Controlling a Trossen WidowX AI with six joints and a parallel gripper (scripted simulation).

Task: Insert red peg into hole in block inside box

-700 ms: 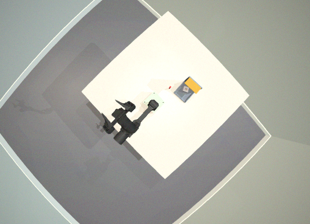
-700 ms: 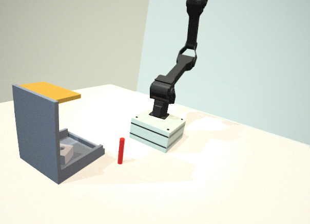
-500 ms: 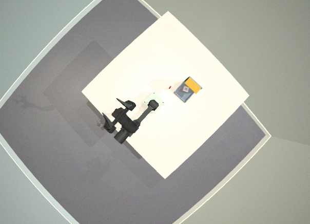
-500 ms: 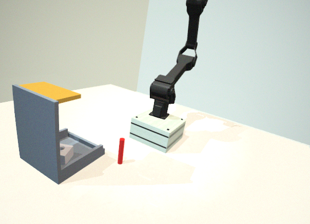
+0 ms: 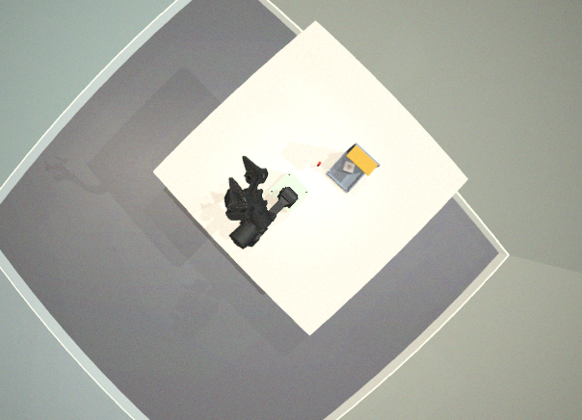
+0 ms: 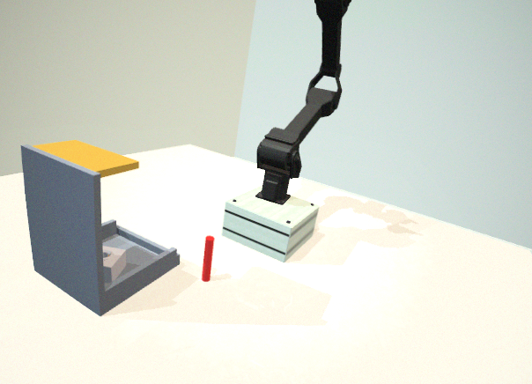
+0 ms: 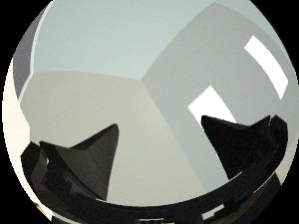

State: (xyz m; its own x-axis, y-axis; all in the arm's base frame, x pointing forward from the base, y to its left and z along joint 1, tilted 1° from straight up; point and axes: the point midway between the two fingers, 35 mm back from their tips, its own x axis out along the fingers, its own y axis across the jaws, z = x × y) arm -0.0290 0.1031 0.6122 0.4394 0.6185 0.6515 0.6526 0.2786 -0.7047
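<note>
My gripper tip is 67 cm above the red peg, 26 cm short of it and 15 cm to the left of it. Round my gripper tip: orange roof: 51 cm below, 37 cm ahead, 31 cm to the right.
</note>
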